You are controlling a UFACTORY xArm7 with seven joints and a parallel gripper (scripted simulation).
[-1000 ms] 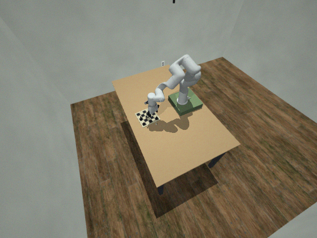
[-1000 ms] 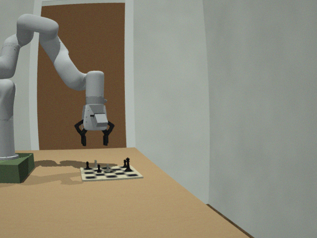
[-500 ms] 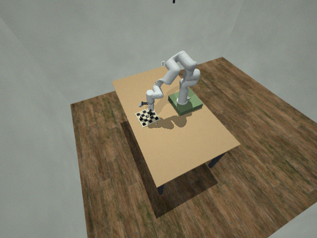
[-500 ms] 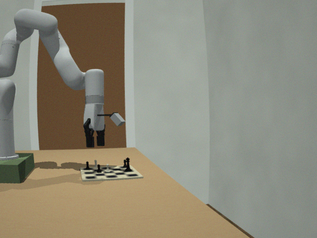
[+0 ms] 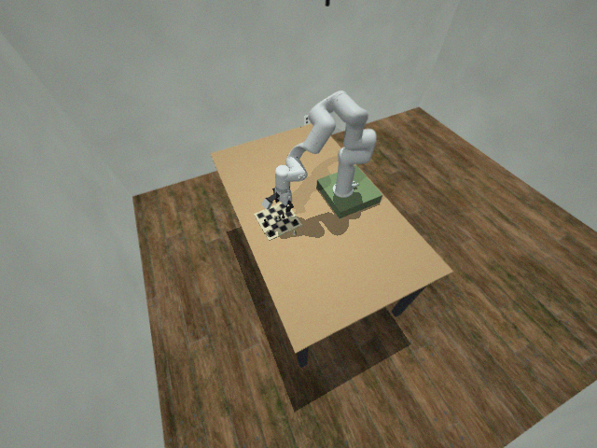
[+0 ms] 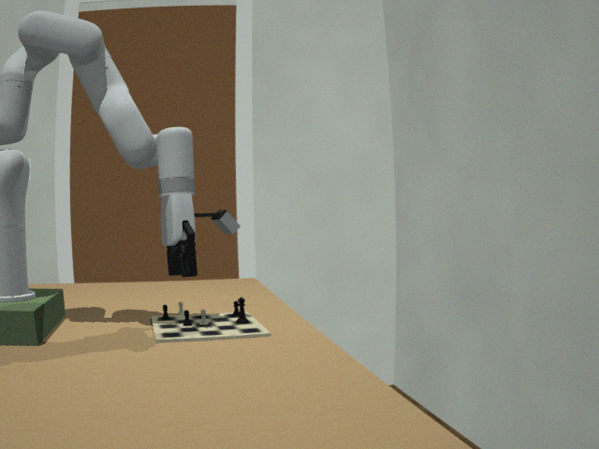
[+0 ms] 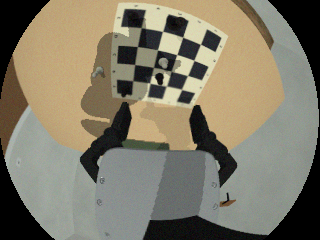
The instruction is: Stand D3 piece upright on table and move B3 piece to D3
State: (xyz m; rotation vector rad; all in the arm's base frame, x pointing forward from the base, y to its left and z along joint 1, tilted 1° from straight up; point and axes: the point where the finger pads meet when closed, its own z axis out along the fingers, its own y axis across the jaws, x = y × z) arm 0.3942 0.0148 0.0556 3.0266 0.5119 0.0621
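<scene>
Now: hand 11 cm above the small chessboard and 4 cm short of it. Also, from my hand: tall black piece (12 cm ahead, 8 cm below, 1 cm to the left).
</scene>
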